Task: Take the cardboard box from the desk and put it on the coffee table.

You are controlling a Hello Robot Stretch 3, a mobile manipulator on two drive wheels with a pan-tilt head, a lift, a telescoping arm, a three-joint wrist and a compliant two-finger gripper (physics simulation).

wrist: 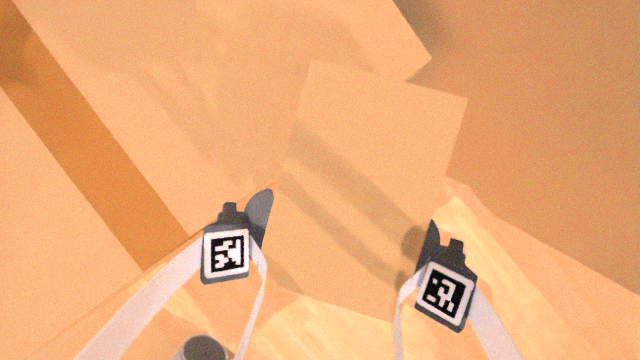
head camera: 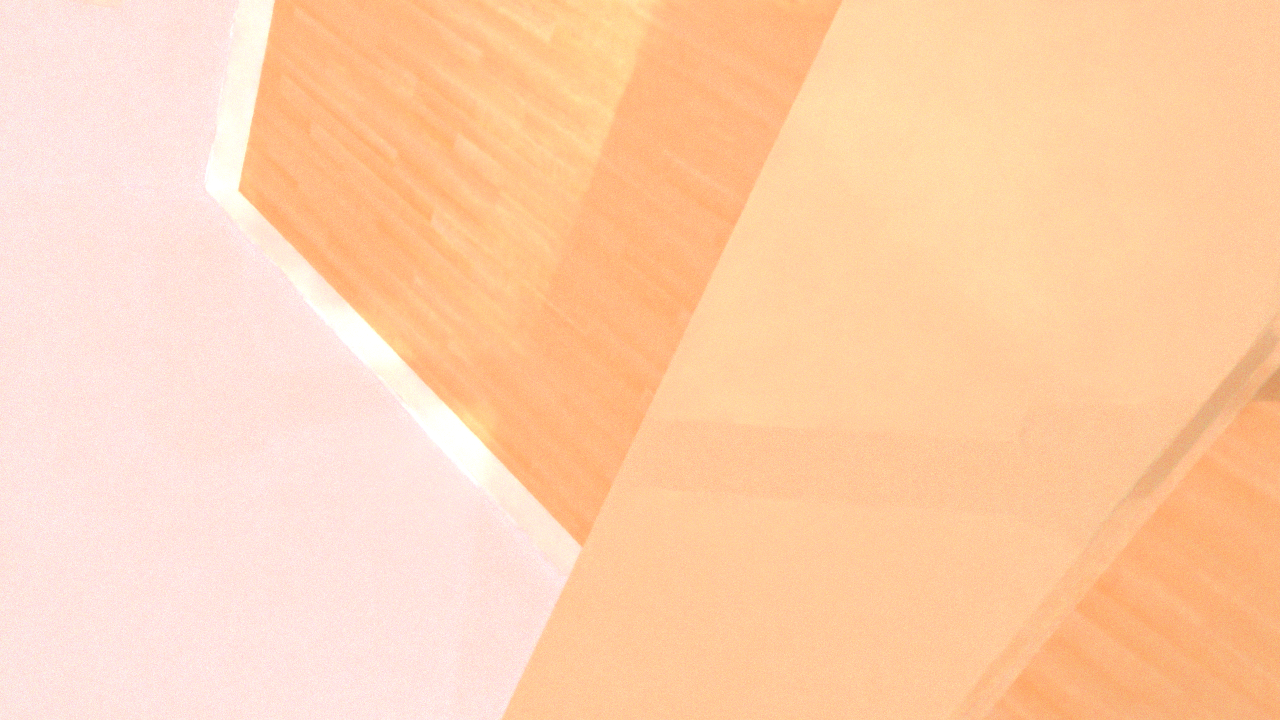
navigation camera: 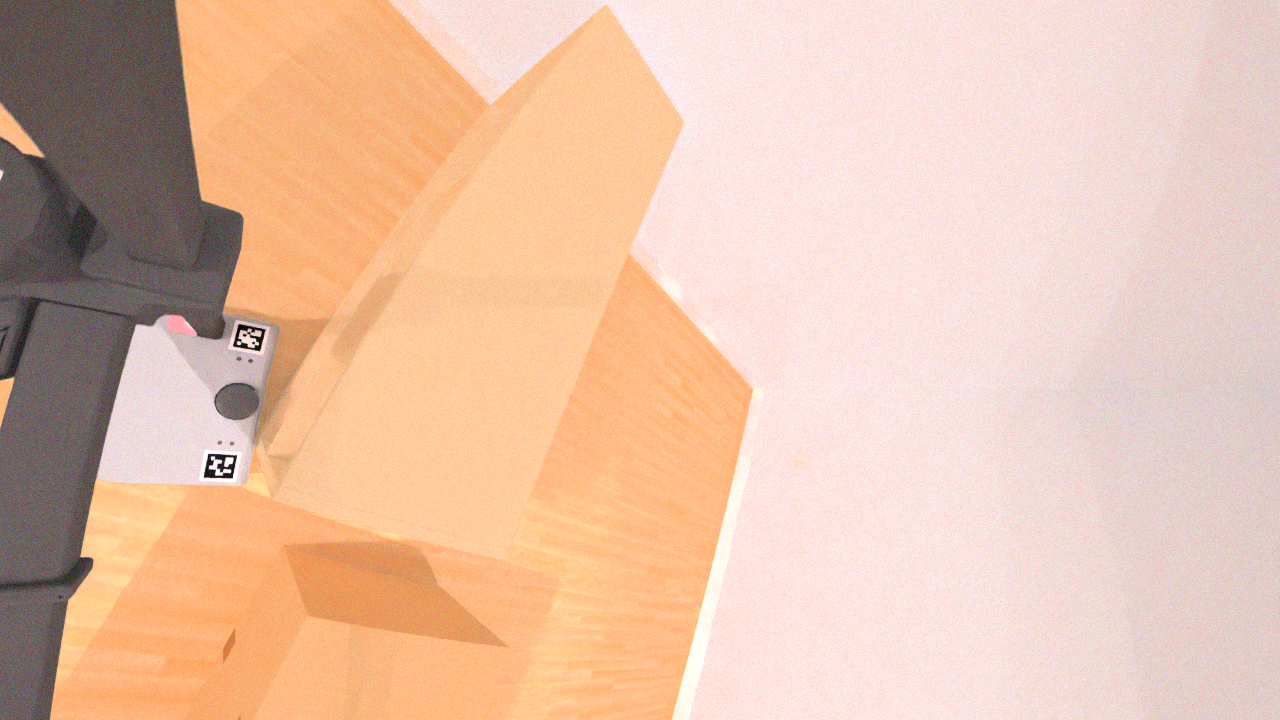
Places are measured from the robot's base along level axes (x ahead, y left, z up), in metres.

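Where they show: gripper, between the fingertips: point(wrist: 338, 226); robot's base, origin of its link: point(navigation camera: 235, 397).
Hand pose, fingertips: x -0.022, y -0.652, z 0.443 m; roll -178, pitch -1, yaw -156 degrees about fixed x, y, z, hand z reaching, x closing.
Each offset is from my fingertips to the top centre of the thing. "pt": to the spot under its first point. Level surfaces: height alone.
In the wrist view my gripper point(wrist: 338, 226) is shut on a small tan cardboard box @(0.008 m ahead, 0.028 m right, 0.059 m up) point(wrist: 375, 125), with one finger at each side. The box looks tilted, and shadow bands cross it. The fingers and this box do not show in the head and navigation views. A broad tan slab-like piece of furniture point(head camera: 877, 295) point(navigation camera: 465, 313) stands close to my base; I cannot tell whether it is the desk or the coffee table.
A larger carton @(pt 0.403 m ahead, 0.222 m left, 0.289 m down) point(navigation camera: 393, 591) point(wrist: 140, 100) stands on the wooden floor @(0.443 m down) point(head camera: 429, 179) point(navigation camera: 644, 402), below the held box in the wrist view. A brown surface point(wrist: 550, 150) lies at the right there. White walls point(head camera: 107, 358) point(navigation camera: 984, 313) meet behind the furniture. My dark arm point(navigation camera: 53, 465) passes over my base point(navigation camera: 170, 420).
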